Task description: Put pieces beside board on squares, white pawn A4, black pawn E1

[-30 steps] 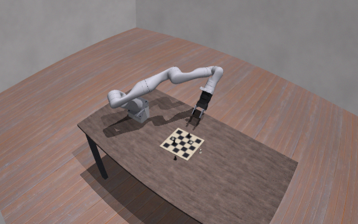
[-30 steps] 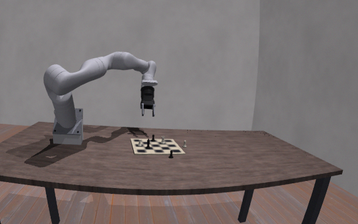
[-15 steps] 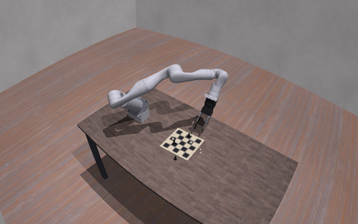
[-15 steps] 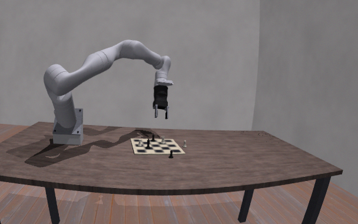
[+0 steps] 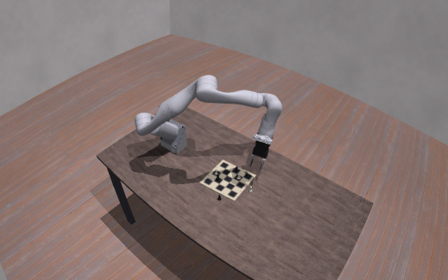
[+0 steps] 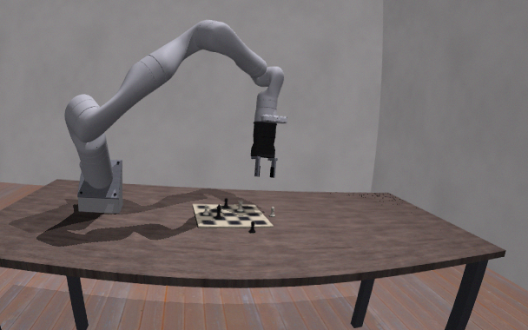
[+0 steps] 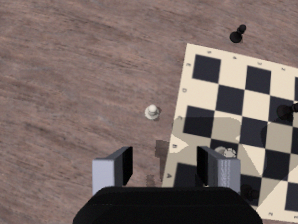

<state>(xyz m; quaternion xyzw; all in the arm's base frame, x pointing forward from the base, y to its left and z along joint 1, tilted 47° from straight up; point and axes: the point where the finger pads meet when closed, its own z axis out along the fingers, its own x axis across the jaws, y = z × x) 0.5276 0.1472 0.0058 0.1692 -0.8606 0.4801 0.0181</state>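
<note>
Now: hand 110 mm past the chessboard, 80 mm to the left of it and 130 mm above it.
</note>
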